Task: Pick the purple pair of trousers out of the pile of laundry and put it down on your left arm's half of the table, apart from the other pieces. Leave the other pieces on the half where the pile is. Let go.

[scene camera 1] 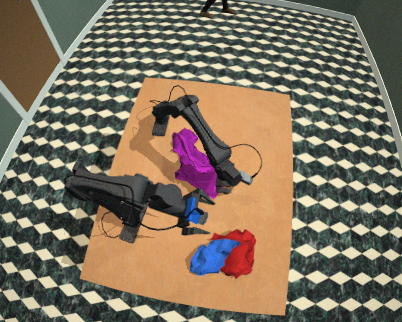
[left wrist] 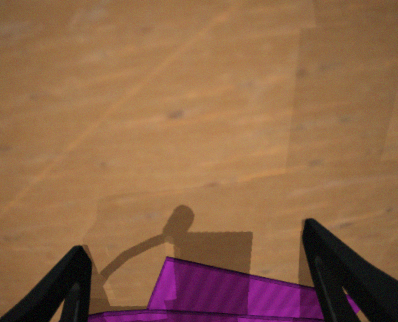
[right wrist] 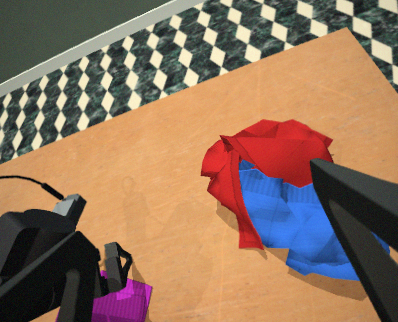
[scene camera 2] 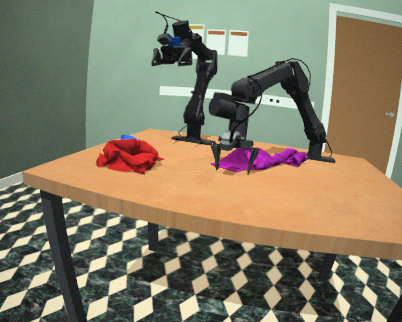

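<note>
The purple trousers [scene camera 1: 195,162] [scene camera 2: 272,159] [left wrist: 210,290] [right wrist: 122,306] lie crumpled on the table, apart from the red and blue pieces. My left gripper [scene camera 2: 233,171] [left wrist: 193,242] is open and points down, low over the trousers' end nearer the pile; its fingertips stand close to the table on either side of that end, with no cloth gripped. In scene camera 1 its fingers are mostly hidden by the arm. My right gripper [scene camera 1: 211,218] [scene camera 2: 167,64] [right wrist: 190,209] is open and empty, high above the table.
A red piece [scene camera 1: 244,255] [scene camera 2: 127,155] [right wrist: 285,155] and a blue piece [scene camera 1: 212,257] [scene camera 2: 128,137] [right wrist: 280,215] lie heaped together at the lower part of the table in scene camera 1. The left forearm passes over the table beside the trousers.
</note>
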